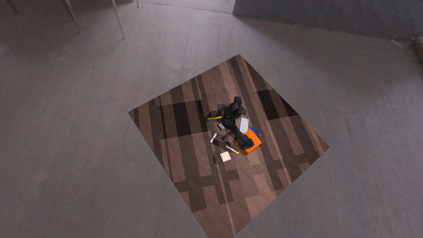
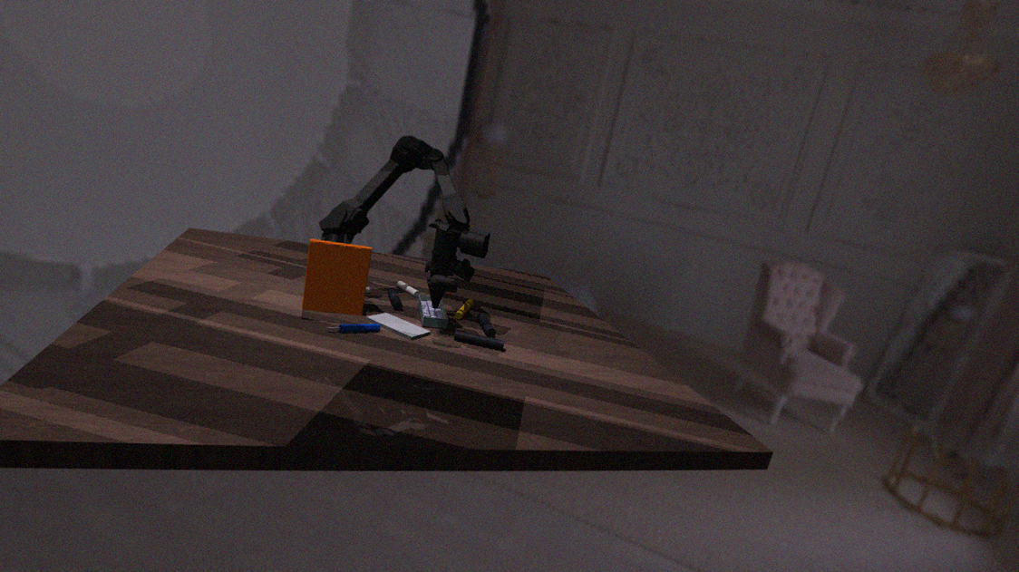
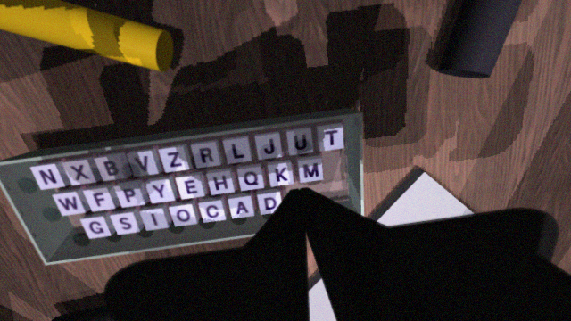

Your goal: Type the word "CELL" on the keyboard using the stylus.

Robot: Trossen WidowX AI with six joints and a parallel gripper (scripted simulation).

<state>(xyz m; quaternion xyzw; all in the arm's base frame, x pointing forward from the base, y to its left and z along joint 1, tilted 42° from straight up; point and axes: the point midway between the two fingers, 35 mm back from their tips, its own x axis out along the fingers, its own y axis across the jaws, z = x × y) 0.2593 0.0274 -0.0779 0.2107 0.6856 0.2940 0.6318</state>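
My gripper tip is 8 cm past the grey card, 6 cm to the left of it and 4 cm above it. Round my gripper tip: white marker (24 cm to the left, 7 cm behind, 3 cm below); then yellow marker (14 cm to the left, 9 cm ahead, 3 cm below); then white-and-yellow pen (24 cm behind, 14 cm to the left, 3 cm below).
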